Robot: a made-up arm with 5 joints. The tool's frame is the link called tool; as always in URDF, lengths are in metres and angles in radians. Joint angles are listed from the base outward.
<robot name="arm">
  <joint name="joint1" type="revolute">
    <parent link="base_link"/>
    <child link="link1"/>
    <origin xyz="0 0 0.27" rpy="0 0 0"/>
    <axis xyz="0 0 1"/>
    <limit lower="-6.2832" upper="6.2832"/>
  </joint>
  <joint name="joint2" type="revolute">
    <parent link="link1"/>
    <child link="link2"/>
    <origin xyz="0 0 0" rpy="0 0 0"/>
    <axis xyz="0 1 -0.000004"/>
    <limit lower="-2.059" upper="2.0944"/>
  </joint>
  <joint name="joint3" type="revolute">
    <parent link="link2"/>
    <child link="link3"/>
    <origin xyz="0.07 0 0.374" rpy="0 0 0"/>
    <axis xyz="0 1 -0.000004"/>
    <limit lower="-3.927" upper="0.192"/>
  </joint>
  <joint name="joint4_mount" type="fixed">
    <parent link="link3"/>
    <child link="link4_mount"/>
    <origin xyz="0.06 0 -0.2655" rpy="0 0 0"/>
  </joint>
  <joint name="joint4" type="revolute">
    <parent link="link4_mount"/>
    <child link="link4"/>
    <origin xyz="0.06 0 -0.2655" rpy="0 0 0"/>
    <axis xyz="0 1 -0.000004"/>
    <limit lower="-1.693" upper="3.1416"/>
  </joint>
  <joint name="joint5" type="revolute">
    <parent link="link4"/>
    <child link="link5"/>
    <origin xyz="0.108 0 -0.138" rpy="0 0 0"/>
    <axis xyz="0 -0.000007 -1"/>
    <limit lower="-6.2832" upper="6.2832"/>
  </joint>
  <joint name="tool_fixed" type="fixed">
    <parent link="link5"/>
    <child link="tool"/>
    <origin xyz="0 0 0" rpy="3.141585 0 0"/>
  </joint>
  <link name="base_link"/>
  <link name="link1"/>
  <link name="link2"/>
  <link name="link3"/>
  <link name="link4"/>
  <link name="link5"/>
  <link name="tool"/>
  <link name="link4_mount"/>
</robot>
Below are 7 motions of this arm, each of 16 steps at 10 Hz.
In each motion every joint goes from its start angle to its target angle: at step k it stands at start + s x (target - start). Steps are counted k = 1, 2, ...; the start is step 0. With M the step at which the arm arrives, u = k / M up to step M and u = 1 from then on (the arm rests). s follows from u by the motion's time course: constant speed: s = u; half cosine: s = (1 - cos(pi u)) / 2; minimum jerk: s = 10 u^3 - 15 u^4 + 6 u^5.
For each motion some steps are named. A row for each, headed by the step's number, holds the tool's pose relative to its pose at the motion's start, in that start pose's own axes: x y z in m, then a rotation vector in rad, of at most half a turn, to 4 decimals.
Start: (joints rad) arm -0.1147 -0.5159 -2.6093 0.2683 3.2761
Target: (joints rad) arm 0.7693 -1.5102 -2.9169 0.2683 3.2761
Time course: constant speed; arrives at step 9
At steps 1, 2, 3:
1: -0.1209 -0.0269 -0.0845 -0.0399 -0.1405 0.0961
2: -0.2264 -0.0810 -0.1823 -0.0659 -0.2821 0.1952
3: -0.3110 -0.1591 -0.2906 -0.0777 -0.4242 0.2963

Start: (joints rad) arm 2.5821 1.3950 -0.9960 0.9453 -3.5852
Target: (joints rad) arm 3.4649 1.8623 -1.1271 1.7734 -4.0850
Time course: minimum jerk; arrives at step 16
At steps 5, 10, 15, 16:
5: 0.0053 0.0226 0.0595 0.0414 0.2590 -0.1088
10: 0.0878 0.0156 0.1918 0.0479 1.0395 -0.2011
15: 0.1452 -0.0141 0.2139 -0.0206 1.3827 -0.0938
16: 0.1457 -0.0144 0.2139 -0.0213 1.3852 -0.0925

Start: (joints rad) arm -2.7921 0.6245 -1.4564 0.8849 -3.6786
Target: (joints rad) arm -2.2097 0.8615 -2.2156 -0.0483 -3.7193
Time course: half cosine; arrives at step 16
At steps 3, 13, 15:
3: -0.0485 0.0215 -0.0306 0.0626 -0.1055 -0.0525
13: -0.2851 0.4413 -0.3915 0.4051 -1.2799 -0.5009
15: -0.2788 0.4869 -0.4227 0.4098 -1.3951 -0.5265

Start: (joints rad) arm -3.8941 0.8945 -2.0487 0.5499 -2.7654
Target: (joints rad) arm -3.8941 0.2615 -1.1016 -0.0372 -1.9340
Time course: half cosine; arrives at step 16
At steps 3, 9, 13, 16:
3: 0.0052 -0.0020 -0.0128 -0.0092 -0.0211 0.0701
9: 0.0645 -0.0255 -0.0980 -0.0964 -0.1337 0.4957
13: 0.1244 -0.0491 -0.1534 -0.1759 -0.1862 0.7573
16: 0.1430 -0.0565 -0.1679 -0.2000 -0.1974 0.8261

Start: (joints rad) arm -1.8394 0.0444 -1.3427 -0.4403 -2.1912
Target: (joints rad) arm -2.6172 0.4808 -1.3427 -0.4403 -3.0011
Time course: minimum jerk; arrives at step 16
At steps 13, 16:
13: -0.2941 -0.6036 -0.1574 0.8591 -0.0658 -0.6938
16: -0.3065 -0.6307 -0.1813 0.9048 -0.0534 -0.7158

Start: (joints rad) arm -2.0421 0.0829 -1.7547 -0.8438 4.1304
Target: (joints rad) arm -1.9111 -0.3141 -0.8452 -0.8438 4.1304
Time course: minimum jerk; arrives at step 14
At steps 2, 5, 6, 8, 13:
2: 0.0035 -0.0020 -0.0038 0.0090 0.0081 0.0025
5: 0.0369 -0.0200 -0.0459 0.0942 0.0866 0.0249
6: 0.0544 -0.0290 -0.0731 0.1400 0.1302 0.0363
8: 0.0898 -0.0462 -0.1422 0.2381 0.2272 0.0587
13: 0.1309 -0.0649 -0.2581 0.3701 0.3655 0.0840

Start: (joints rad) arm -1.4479 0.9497 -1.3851 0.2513 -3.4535
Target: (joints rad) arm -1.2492 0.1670 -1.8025 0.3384 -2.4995
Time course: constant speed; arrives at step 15
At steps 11, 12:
11: -0.2596 0.0568 -0.6760 -0.1158 -0.8209 0.5355
12: -0.2547 0.0679 -0.7452 -0.1607 -0.8924 0.5784

